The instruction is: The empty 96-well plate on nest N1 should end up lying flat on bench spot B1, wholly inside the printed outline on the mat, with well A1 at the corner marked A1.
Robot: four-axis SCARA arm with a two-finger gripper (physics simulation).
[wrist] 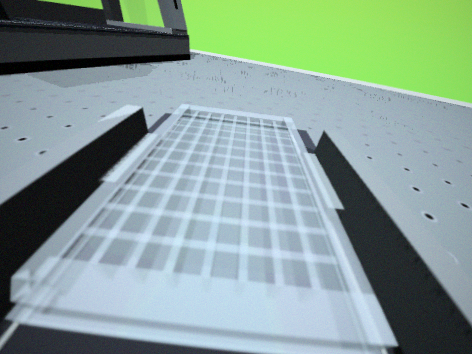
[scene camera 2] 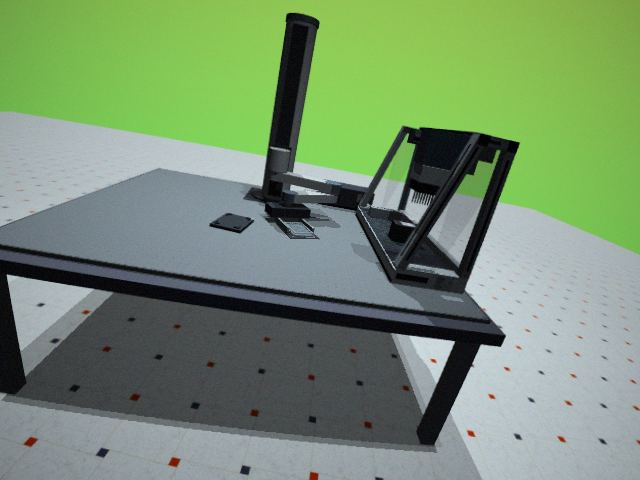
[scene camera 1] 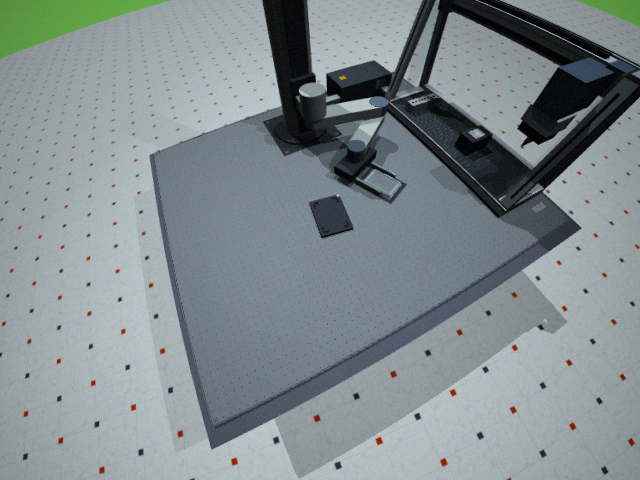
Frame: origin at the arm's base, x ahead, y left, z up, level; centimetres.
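Where they show: gripper, between the fingertips: point(wrist: 232, 134) point(scene camera 2: 300, 230) point(scene camera 1: 388, 184); arm's base, origin of its link: point(scene camera 2: 274, 199) point(scene camera 1: 301, 129).
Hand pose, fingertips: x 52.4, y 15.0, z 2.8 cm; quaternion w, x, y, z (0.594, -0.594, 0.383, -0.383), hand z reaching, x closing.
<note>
Things, the pixels of their top centre, and the offset from my fingertips. "spot": a spot on its surface instead. Level surfaces: height alone.
- clear 96-well plate, centre of its top: point(wrist: 228, 155) point(scene camera 2: 298, 227) point(scene camera 1: 382, 181) dx -2.5, dy -1.1, dz +0.3 cm
- dark printed mat, height of its surface: dz -1.4 cm
- dark nest, centre of its top: point(scene camera 1: 330, 213) point(scene camera 2: 233, 219) dx +1.6, dy -26.9, dz +0.2 cm
- framed machine, a spot on its surface: point(wrist: 95, 52) spot: dx +10.2, dy +30.0, dz +0.3 cm
- multi-tip head, a spot on its surface: point(scene camera 2: 435, 149) spot: dx +25.4, dy +34.4, dz +41.4 cm
- dark box, a spot on its surface: point(scene camera 1: 359, 80) spot: dx -57.9, dy +21.2, dz +9.9 cm
The clear 96-well plate point(scene camera 1: 381, 181) point(scene camera 2: 295, 227) point(wrist: 215, 200) is held level between the two long fingers of my gripper point(scene camera 1: 390, 186) point(scene camera 2: 300, 231) point(wrist: 232, 134), which is shut on its long sides. The plate is low over the dark printed mat point(scene camera 1: 395, 195) point(scene camera 2: 312, 237) point(wrist: 306, 140). Dark strips of mat show past the plate's sides and near end in the wrist view. I cannot tell whether the plate touches the mat. The outline and the A1 mark are hidden or too small to read. The dark nest point(scene camera 1: 330, 215) point(scene camera 2: 232, 222) holds no plate.
A framed machine point(scene camera 1: 448, 174) point(scene camera 2: 374, 248) point(wrist: 95, 52) with a multi-tip head point(scene camera 2: 435, 149) stands to the right of the plate. The arm's column point(scene camera 1: 289, 62) point(scene camera 2: 293, 87) rises behind. A dark box point(scene camera 1: 359, 80) with a yellow label stands beyond the arm.
</note>
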